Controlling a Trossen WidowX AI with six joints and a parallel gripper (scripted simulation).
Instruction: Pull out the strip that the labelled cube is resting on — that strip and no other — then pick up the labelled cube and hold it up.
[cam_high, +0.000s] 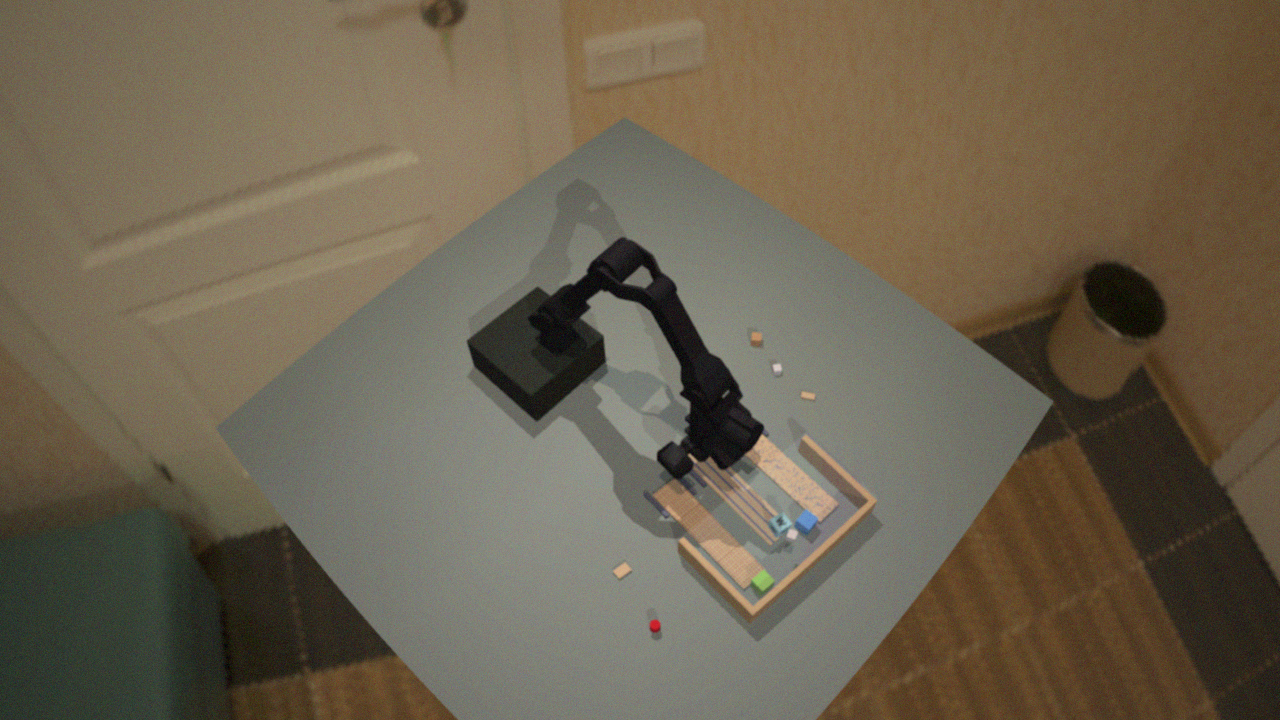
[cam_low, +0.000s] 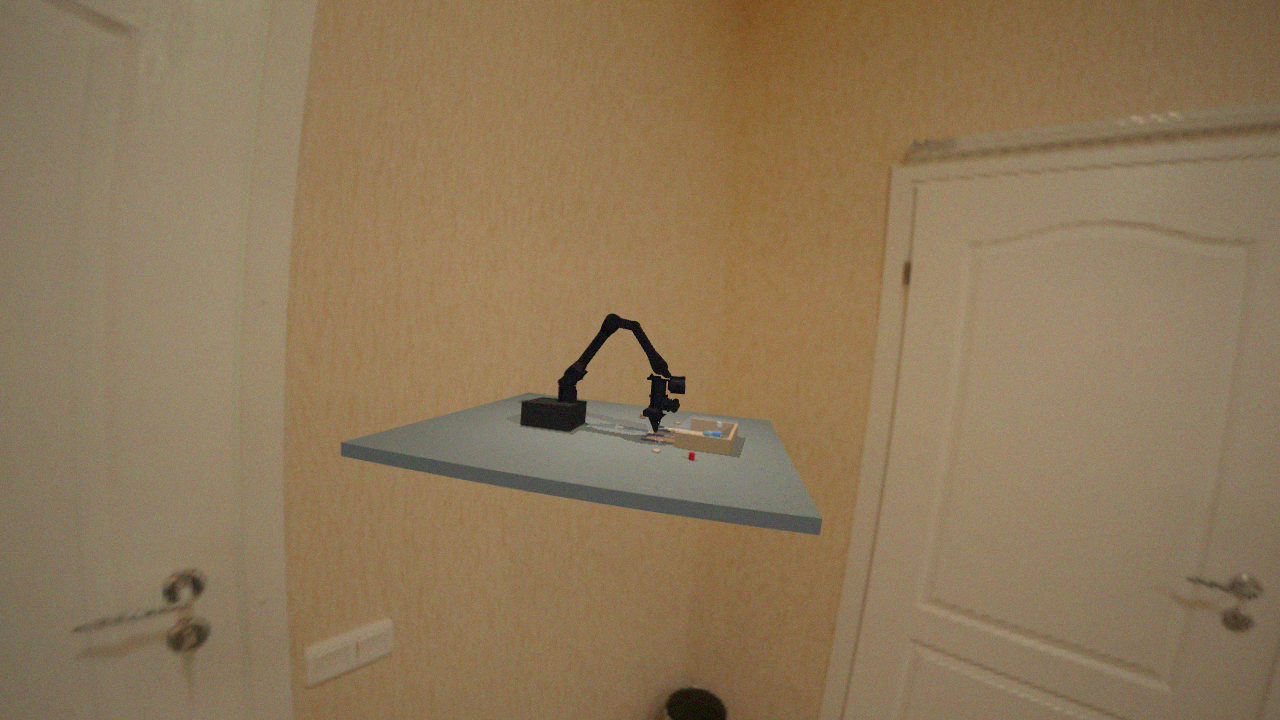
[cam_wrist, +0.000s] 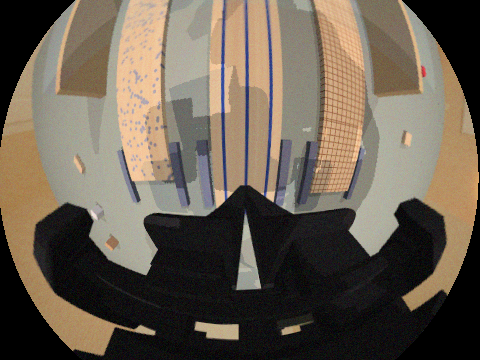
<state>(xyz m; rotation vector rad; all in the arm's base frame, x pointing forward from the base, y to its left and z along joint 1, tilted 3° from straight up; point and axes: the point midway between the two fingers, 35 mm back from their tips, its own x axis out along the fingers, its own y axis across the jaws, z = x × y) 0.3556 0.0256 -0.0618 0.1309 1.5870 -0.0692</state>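
Right now the light-blue labelled cube is 200 mm ahead of my gripper tip, 20 mm to the right of it and 20 mm above it.
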